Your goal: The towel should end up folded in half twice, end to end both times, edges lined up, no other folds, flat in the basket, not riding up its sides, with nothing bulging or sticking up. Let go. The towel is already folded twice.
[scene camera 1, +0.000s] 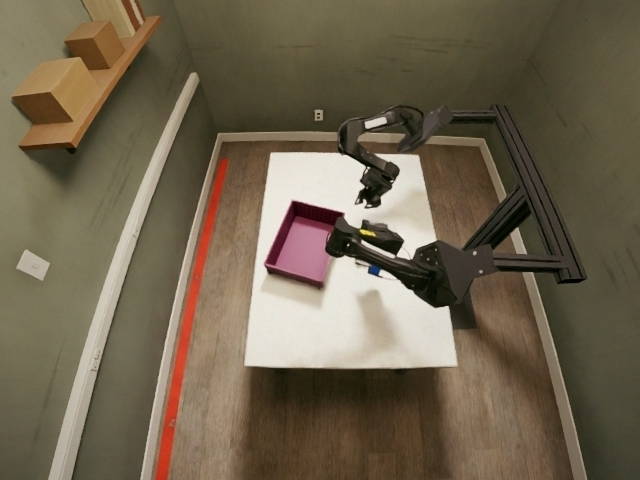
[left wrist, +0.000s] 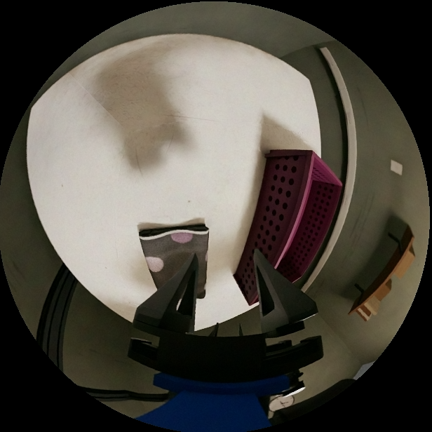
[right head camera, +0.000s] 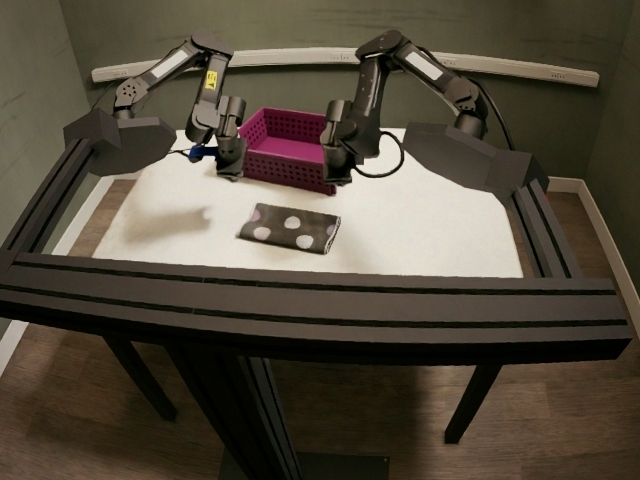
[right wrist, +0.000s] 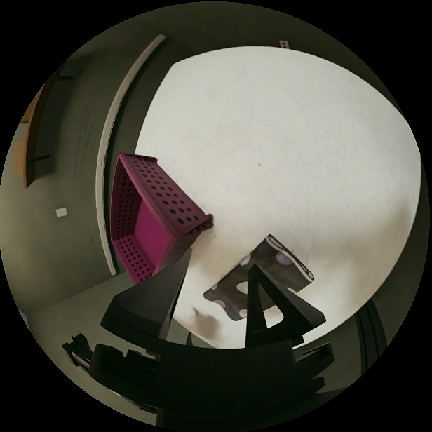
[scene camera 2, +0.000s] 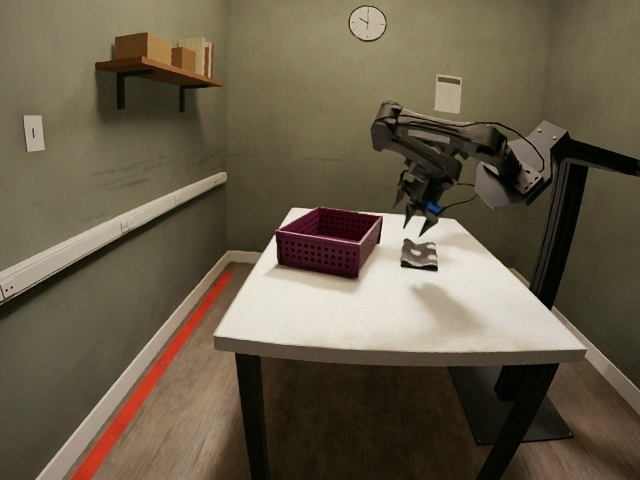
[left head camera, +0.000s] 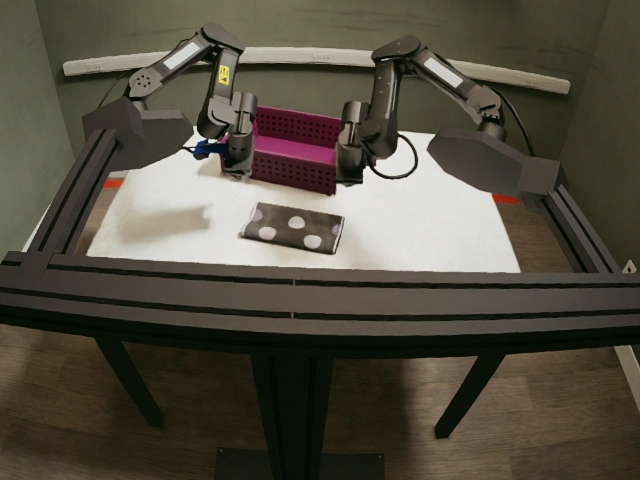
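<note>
The folded dark towel with pale dots (left head camera: 279, 222) (right head camera: 273, 223) (scene camera 2: 422, 260) (left wrist: 172, 250) (right wrist: 232, 287) lies on the table in front of the basket. Its layers show at its two short ends, slightly apart at one end in the right wrist view. The purple basket (left head camera: 294, 174) (right head camera: 284, 170) (scene camera 1: 317, 212) (scene camera 2: 317, 253) (left wrist: 280, 200) (right wrist: 165, 192) stands upright with a bare floor. My left gripper (left wrist: 225, 255) (scene camera 2: 414, 230) is partly open and empty, above table height near the towel. My right gripper (right wrist: 222, 261) (scene camera 1: 363, 205) is partly open and empty, also raised. The left arm hides the towel in scene camera 1.
The white table (left head camera: 423, 222) (scene camera 1: 310, 330) (scene camera 2: 361, 315) carries the basket and towel. My two arms reach over it side by side, close to the basket's near wall in the head views. A dark frame beam (left head camera: 320, 297) runs along the table's near side.
</note>
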